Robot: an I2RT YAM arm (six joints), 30 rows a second.
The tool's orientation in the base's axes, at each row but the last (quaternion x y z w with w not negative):
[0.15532, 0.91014, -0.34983, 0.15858]
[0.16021, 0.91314, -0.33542, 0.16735]
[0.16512, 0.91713, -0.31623, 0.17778]
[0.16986, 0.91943, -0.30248, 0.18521]
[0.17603, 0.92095, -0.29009, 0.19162]
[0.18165, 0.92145, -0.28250, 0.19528]
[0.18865, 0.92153, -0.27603, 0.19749]
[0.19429, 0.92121, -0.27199, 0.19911]
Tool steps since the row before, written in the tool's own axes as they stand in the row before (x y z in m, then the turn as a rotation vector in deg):
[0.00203, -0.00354, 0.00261, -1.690, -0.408, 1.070]
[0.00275, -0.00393, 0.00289, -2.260, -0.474, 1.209]
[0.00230, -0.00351, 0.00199, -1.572, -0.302, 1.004]
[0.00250, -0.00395, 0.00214, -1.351, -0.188, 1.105]
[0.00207, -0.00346, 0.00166, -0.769, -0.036, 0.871]
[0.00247, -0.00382, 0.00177, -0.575, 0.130, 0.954]
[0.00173, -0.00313, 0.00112, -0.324, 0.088, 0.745]
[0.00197, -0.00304, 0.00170, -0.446, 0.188, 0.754]
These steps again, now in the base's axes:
[-0.00275, -0.00394, -0.00057, 1.555, -1.313, 0.157]
[-0.00347, -0.00427, -0.00102, 2.065, -1.556, 0.329]
[-0.00305, -0.00345, -0.00063, 1.484, -1.166, 0.094]
[-0.00335, -0.00382, -0.00076, 1.363, -1.098, -0.135]
[-0.00288, -0.00322, -0.00059, 0.868, -0.716, -0.294]
[-0.00336, -0.00345, -0.00078, 0.796, -0.593, -0.521]
[-0.00261, -0.00267, -0.00031, 0.509, -0.444, -0.460]
[-0.00264, -0.00285, -0.00096, 0.662, -0.402, -0.452]

